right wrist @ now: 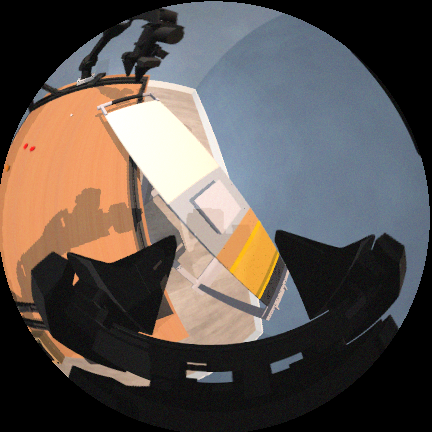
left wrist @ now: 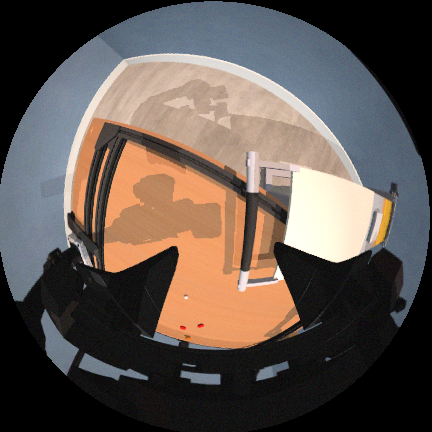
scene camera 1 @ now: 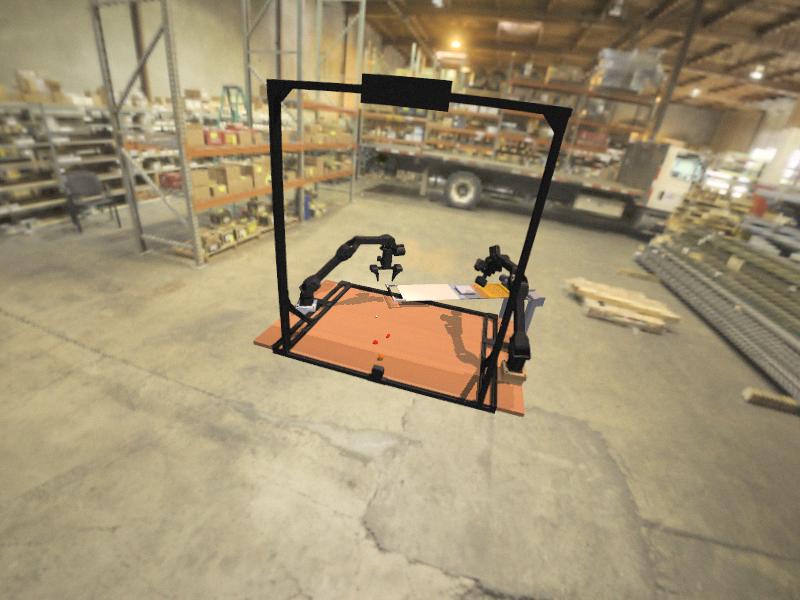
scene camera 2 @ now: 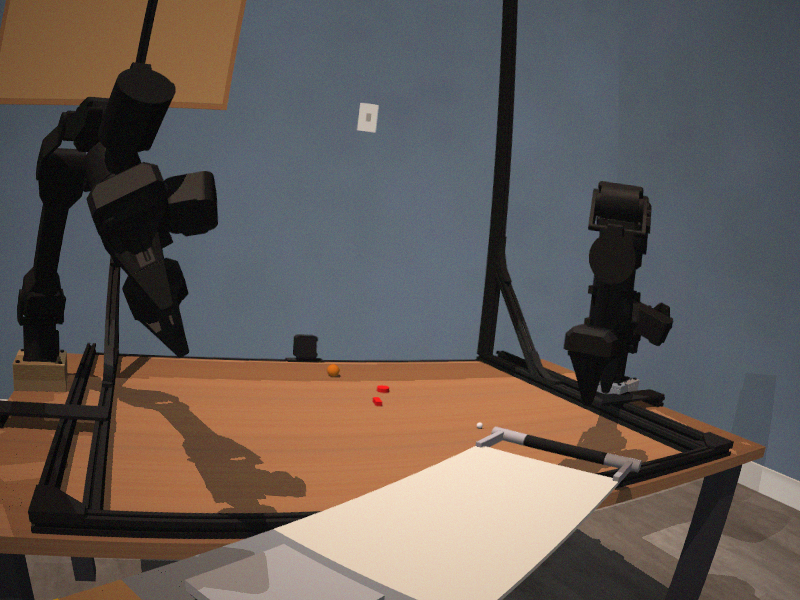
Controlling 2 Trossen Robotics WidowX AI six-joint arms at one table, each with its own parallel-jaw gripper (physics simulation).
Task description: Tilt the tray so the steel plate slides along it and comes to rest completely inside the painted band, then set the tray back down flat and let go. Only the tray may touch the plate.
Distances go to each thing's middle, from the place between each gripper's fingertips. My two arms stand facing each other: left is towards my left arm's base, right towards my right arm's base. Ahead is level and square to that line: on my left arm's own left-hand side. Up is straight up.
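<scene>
The steel plate (scene camera 2: 282,565) sits 160 mm below my right hand, and it is also 70 mm to the left of that hand and 130 mm ahead of it.
For my left hand, the plate is 6 cm below it, 30 cm ahead of it and 44 cm to the right of it.
</scene>
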